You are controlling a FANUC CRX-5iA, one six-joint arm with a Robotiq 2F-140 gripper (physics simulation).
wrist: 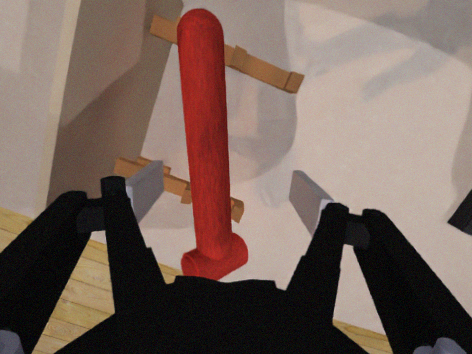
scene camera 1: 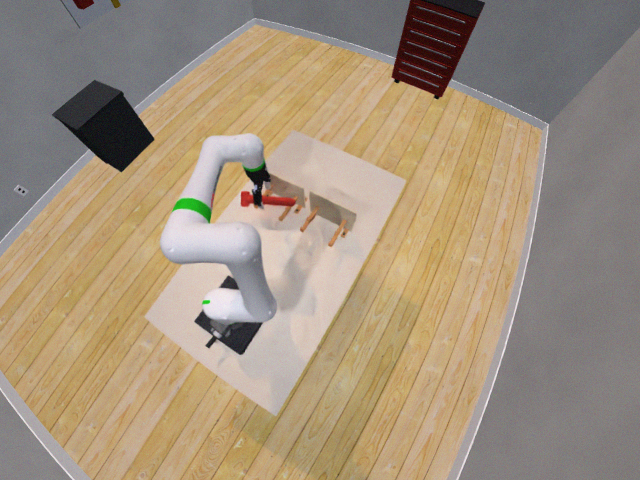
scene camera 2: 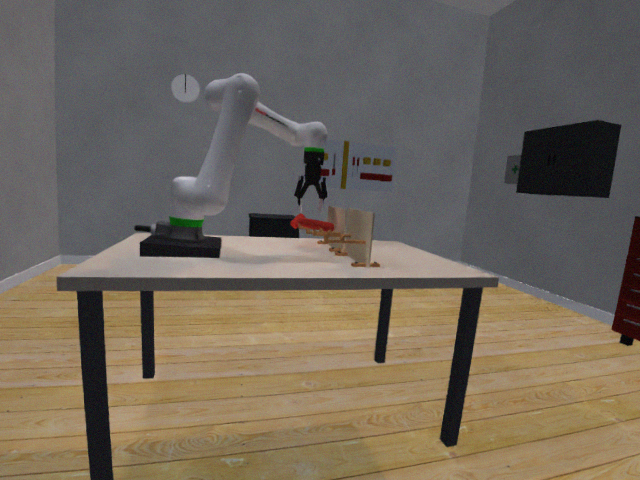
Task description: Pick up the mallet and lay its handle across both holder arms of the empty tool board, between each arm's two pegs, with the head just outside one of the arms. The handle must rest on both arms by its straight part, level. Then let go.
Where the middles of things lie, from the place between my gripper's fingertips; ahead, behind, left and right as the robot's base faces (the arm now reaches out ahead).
Scene:
My gripper is now 1 cm short of the red mallet [wrist: 200, 38], 1 cm to the right of it and 6 cm above it.

